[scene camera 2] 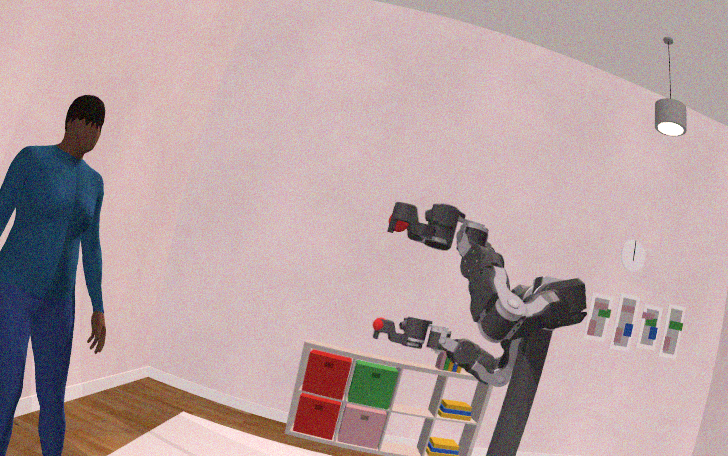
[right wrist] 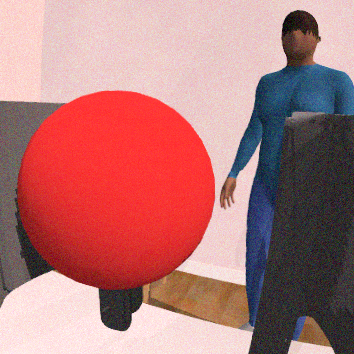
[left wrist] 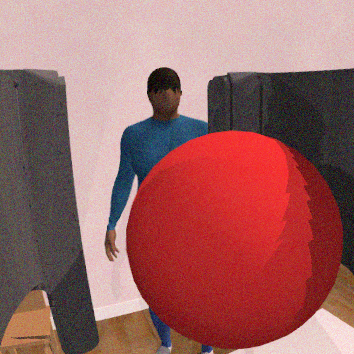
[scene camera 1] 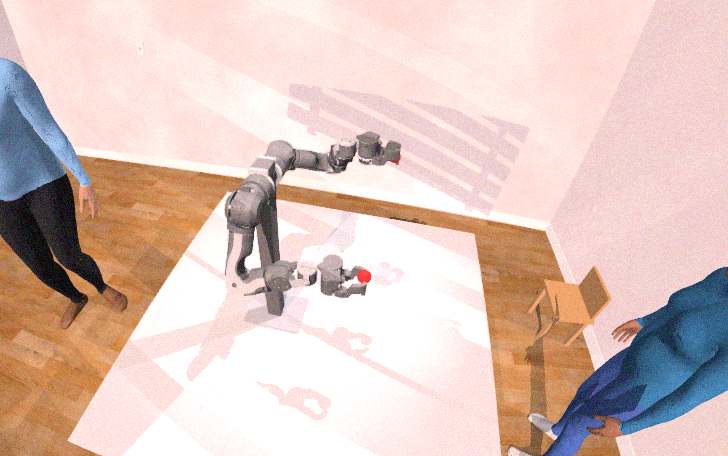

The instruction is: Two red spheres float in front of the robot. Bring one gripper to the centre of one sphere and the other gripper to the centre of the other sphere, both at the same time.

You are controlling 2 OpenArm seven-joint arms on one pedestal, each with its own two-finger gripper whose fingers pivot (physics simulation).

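Note:
One red sphere (scene camera 1: 396, 160) (scene camera 2: 401, 226) (left wrist: 235, 240) is at my left gripper (scene camera 1: 393, 154) (scene camera 2: 396, 219) (left wrist: 142, 200), partly hidden by its fingers in both scene views. In the left wrist view it covers part of the right-hand finger, off the middle of the gap. The other red sphere (scene camera 1: 364, 276) (scene camera 2: 378, 323) (right wrist: 116, 190) is at the fingertips of my right gripper (scene camera 1: 363, 280) (scene camera 2: 377, 329) (right wrist: 210, 210). In the right wrist view it covers much of the left-hand finger, and a gap shows to the right-hand finger. Both grippers are partly open and hold nothing.
A white mat (scene camera 1: 429, 408) lies under the robot. A wooden chair (scene camera 1: 572, 306) and a person in blue (scene camera 1: 676, 333) (scene camera 2: 53, 230) (left wrist: 155, 145) (right wrist: 300, 90) stand beyond it. Another person (scene camera 1: 26, 139) stands at the left in scene camera 1. A shelf unit (scene camera 2: 346, 351) stands by the wall.

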